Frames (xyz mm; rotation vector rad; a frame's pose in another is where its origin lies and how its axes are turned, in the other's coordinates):
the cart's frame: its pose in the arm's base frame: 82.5 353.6 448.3 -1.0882 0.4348 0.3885
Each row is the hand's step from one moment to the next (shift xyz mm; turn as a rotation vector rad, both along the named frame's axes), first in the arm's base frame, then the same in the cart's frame.
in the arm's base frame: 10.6 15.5 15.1 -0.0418 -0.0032 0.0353
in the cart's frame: 2.6 -10.4 21.6 -0.0541 -0.0070 0.0050
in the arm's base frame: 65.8 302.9 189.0 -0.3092 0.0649 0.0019
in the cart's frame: -15.0 -51.4 359.1 -0.2582 0.1815 0.0142
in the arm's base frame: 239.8 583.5 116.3 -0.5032 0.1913 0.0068
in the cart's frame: 195.6 31.8 610.1 -0.4145 0.3280 0.1023
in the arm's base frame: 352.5 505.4 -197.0 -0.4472 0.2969 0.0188
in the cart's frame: 446.9 180.0 431.7 -0.3637 0.3343 0.2110
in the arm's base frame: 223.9 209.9 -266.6 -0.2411 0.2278 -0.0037
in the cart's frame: 347.3 175.6 117.4 -0.1829 0.2187 0.1697
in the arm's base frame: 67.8 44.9 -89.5 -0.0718 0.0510 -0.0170
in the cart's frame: 108.1 52.1 15.2 -0.0477 0.0702 0.0290
